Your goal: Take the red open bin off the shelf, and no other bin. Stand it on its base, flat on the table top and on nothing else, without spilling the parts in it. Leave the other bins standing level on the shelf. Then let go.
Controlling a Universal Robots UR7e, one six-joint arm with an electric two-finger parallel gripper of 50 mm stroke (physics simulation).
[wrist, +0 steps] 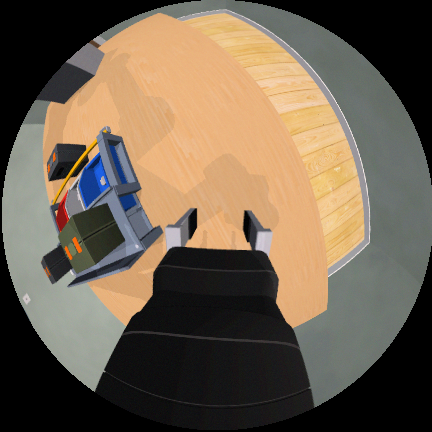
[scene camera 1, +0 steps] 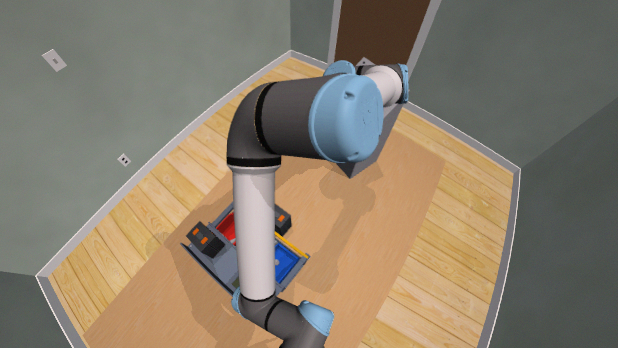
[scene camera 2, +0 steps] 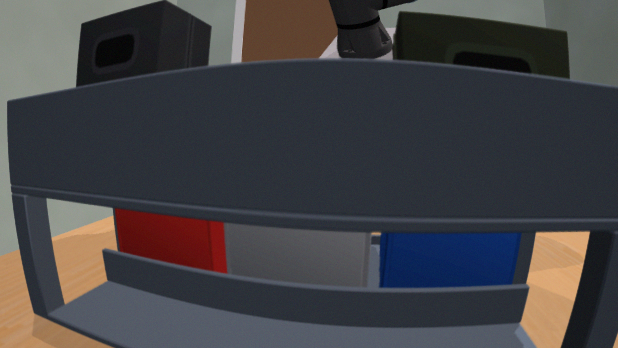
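Pixels of known places: gripper, fingertip midpoint: (wrist: 219, 218); arm's base at its link origin: (scene camera 2: 365, 48).
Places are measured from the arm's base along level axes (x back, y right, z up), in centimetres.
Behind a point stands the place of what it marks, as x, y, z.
The red open bin (scene camera 1: 227, 228) {-55.8, 33.9, -35.3} (scene camera 2: 162, 239) {-64.6, 31.2, -31.3} (wrist: 62, 213) {-50.9, 32.8, -32.2} stands on the lower level of the grey shelf (scene camera 1: 223, 266) {-70.7, 24.3, -26.0} (scene camera 2: 310, 142) {-76.8, 20.4, -23.3} (wrist: 131, 248) {-78.8, 6.8, -26.0}, at the end of the row. The arm hides part of it in scene camera 1, and its parts are hard to make out. A light grey bin (scene camera 2: 300, 256) {-67.6, 20.2, -31.1} (wrist: 75, 202) {-55.2, 22.4, -33.0} is beside it, then a blue bin (scene camera 1: 286, 261) {-57.9, 5.2, -35.3} (scene camera 2: 450, 260) {-70.2, 10.3, -31.1} (wrist: 91, 186) {-58.9, 11.8, -32.5}. My gripper (wrist: 219, 218) {-83.2, -11.0, -19.9} is open and empty, high above the table (scene camera 1: 400, 200) {-12.8, -33.0, -36.2} (wrist: 190, 110) {-63.8, -18.4, -36.2}, off to the side of the shelf. It does not show in the scene cameras.
A black case (scene camera 1: 203, 239) {-65.9, 30.6, -13.8} (scene camera 2: 179, 37) {-67.8, 28.7, -16.3} (wrist: 56, 265) {-67.0, 28.5, -17.4} and a dark green case (scene camera 2: 480, 37) {-75.4, 11.8, -17.7} (wrist: 95, 235) {-73.4, 5.6, -19.7} stand on the shelf's top board. Another black case (scene camera 1: 283, 220) {-45.9, 11.0, -23.1} (wrist: 69, 159) {-48.6, 10.8, -28.0} stands near the yellow bar (scene camera 1: 295, 246) {-52.3, 3.6, -29.7} (wrist: 75, 169) along the bins' side. The robot's pedestal (wrist: 75, 75) is farther off.
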